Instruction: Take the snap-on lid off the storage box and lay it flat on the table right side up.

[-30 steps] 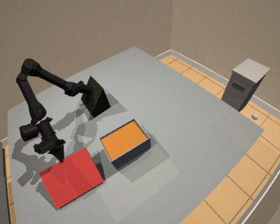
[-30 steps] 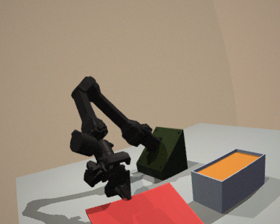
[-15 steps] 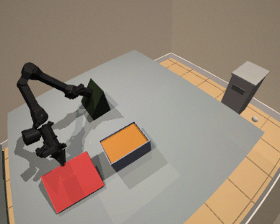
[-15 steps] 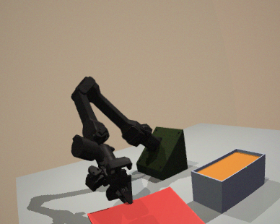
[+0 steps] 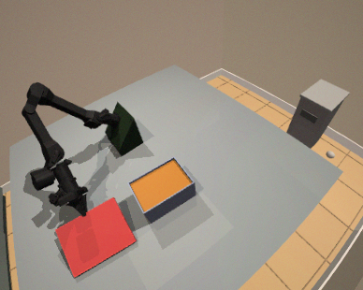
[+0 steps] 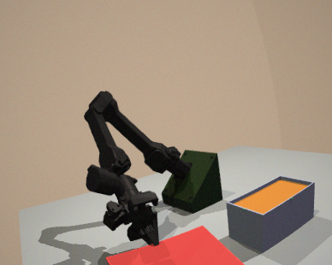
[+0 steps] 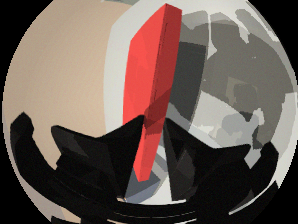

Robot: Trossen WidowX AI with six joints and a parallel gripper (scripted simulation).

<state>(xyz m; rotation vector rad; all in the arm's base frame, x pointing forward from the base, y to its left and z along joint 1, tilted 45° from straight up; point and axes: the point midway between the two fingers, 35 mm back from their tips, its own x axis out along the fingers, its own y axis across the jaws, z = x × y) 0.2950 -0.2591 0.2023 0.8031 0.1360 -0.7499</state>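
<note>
Right now my gripper tip is 8 cm short of the red lid, 2 cm above it and 1 cm to the left of it. Round my gripper tip: storage box (29 cm to the left, 11 cm ahead, 1 cm below).
</note>
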